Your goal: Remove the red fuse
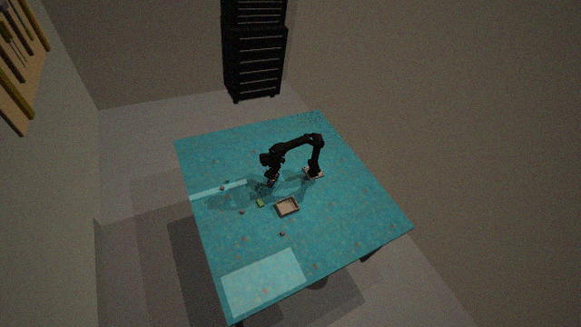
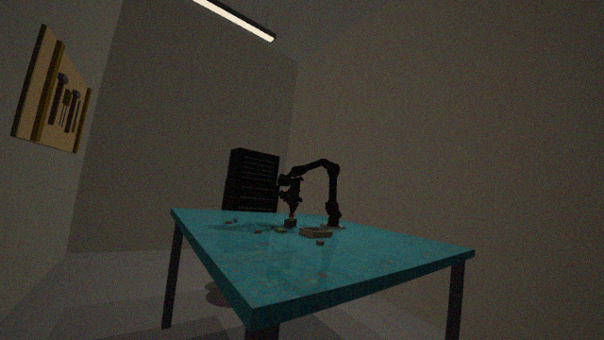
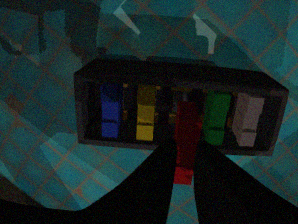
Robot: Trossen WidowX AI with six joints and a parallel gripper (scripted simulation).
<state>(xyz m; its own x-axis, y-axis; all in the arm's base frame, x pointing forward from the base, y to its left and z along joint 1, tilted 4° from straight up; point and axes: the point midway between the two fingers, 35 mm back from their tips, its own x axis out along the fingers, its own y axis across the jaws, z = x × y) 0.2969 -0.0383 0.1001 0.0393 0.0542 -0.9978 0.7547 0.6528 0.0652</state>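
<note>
Now: gripper tip 1 cm past the tray, 22 cm to the right of it and 7 cm above it. From my gripper tip the other things lie so: red fuse: 1 cm below.
</note>
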